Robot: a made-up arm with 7 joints.
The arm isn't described. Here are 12 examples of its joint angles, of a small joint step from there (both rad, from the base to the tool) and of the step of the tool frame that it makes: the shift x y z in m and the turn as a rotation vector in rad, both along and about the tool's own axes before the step.
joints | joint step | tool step
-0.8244 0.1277 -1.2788 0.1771 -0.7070 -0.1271 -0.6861 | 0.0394 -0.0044 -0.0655 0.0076 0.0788 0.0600 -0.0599 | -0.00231 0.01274 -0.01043 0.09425 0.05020 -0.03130
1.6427 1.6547 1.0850 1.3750 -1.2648 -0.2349 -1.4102 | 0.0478 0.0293 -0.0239 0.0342 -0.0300 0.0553 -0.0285 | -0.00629 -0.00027 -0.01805 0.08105 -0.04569 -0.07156
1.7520 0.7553 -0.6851 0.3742 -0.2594 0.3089 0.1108 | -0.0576 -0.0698 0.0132 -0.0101 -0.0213 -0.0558 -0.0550 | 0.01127 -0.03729 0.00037 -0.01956 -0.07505 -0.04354
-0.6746 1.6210 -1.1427 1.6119 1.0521 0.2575 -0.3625 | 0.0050 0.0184 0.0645 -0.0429 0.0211 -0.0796 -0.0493 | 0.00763 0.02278 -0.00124 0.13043 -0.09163 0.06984
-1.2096 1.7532 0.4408 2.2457 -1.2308 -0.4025 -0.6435 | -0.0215 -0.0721 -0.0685 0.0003 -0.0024 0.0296 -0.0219 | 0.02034 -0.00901 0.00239 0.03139 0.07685 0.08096
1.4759 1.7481 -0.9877 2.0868 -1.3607 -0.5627 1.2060 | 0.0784 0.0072 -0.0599 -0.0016 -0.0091 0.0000 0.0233 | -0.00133 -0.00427 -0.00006 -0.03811 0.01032 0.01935
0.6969 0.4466 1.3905 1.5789 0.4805 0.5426 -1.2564 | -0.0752 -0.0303 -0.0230 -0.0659 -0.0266 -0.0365 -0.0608 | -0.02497 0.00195 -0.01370 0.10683 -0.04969 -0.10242
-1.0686 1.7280 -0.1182 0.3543 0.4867 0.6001 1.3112 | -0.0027 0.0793 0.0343 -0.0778 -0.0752 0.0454 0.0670 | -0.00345 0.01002 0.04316 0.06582 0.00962 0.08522
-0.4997 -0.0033 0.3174 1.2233 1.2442 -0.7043 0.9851 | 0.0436 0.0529 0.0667 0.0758 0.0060 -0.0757 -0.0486 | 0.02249 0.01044 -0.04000 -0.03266 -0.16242 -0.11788
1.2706 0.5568 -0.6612 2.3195 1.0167 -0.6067 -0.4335 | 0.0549 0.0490 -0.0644 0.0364 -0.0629 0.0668 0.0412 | 0.00185 -0.00924 0.00240 -0.14990 0.08147 -0.07264
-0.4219 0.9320 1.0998 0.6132 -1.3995 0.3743 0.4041 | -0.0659 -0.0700 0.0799 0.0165 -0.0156 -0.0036 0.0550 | -0.01544 -0.02854 -0.00543 -0.11153 0.03497 -0.00501
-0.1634 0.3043 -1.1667 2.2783 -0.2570 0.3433 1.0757 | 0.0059 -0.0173 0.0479 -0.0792 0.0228 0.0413 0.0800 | -0.01741 0.01010 0.00022 -0.05507 0.04610 0.10030
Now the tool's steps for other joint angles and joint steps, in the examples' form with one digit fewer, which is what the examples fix.
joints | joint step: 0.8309 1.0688 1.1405 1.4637 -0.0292 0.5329 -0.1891 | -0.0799 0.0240 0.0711 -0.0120 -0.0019 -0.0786 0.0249
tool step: 0.0000 0.0105 -0.0040 0.0014 -0.0795 -0.0239
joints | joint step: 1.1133 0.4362 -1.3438 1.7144 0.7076 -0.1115 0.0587 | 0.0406 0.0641 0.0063 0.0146 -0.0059 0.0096 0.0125
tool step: 0.0057 0.0156 0.0125 0.0195 0.0328 -0.0607
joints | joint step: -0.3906 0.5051 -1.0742 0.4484 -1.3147 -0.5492 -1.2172 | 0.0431 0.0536 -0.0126 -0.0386 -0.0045 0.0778 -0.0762
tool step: -0.0248 0.0137 0.0210 0.0208 0.0538 -0.1399
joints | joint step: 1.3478 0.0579 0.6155 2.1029 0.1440 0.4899 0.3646 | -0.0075 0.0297 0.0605 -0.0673 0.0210 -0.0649 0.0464
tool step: -0.0098 0.0195 -0.0001 0.0103 -0.0119 -0.0138
